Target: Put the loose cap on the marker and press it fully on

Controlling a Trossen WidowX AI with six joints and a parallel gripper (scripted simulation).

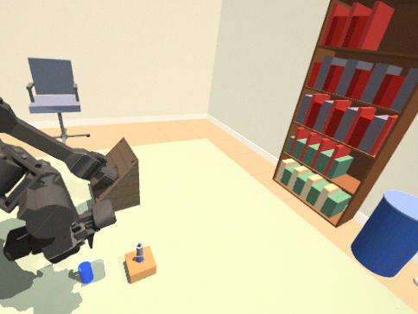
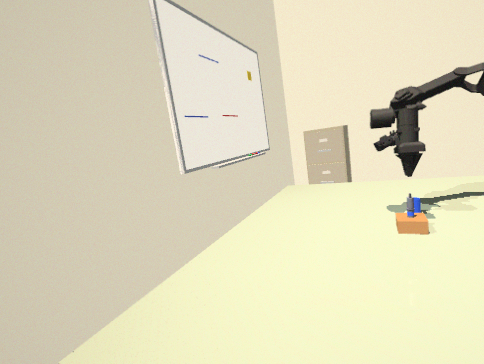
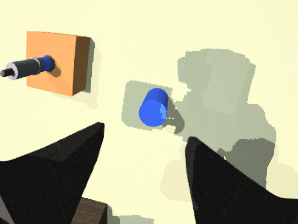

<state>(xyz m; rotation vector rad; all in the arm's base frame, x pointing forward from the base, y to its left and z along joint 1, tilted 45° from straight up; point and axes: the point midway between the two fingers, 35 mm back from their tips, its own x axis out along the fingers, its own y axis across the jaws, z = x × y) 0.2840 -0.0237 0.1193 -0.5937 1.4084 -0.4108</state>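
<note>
Right now my gripper tip is 100 mm above the blue cap and 20 mm past it. Round my gripper tip: holder block: 130 mm to the left, 110 mm below.
</note>
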